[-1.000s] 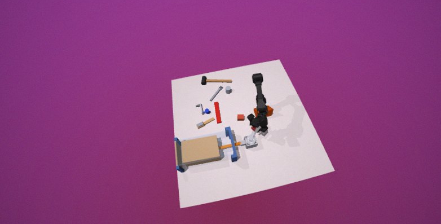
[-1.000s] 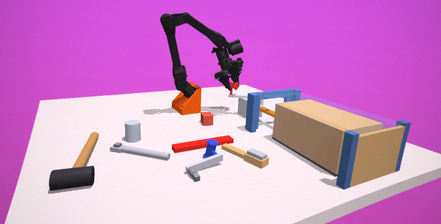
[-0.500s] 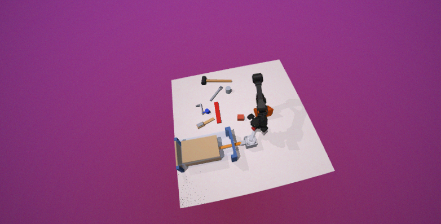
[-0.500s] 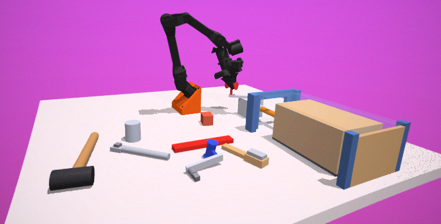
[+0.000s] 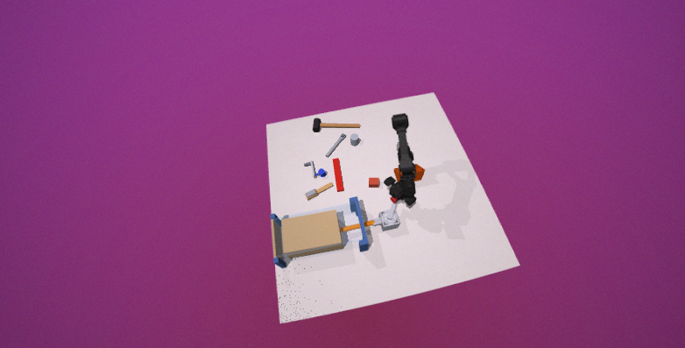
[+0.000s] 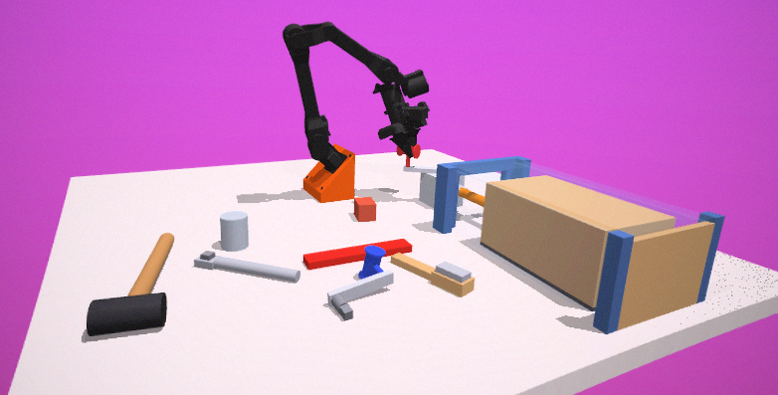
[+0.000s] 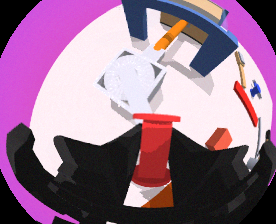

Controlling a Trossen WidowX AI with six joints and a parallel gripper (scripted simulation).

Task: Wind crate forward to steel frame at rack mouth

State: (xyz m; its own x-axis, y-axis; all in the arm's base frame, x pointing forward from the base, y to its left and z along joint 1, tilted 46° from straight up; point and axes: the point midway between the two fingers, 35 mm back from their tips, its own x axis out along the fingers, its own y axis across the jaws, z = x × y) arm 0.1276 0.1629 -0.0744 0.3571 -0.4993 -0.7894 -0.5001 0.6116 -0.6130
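Now: gripper tip 1 cm short of the red-knobbed crank, 2 cm to the right of it and 3 cm above it. From my gripper tip the other things lie so: red knob 1 cm behind, 1 cm to the right; red bar 26 cm ahead, 30 cm to the right, 13 cm below; grey winch 3 cm ahead, 6 cm to the left, 10 cm below.
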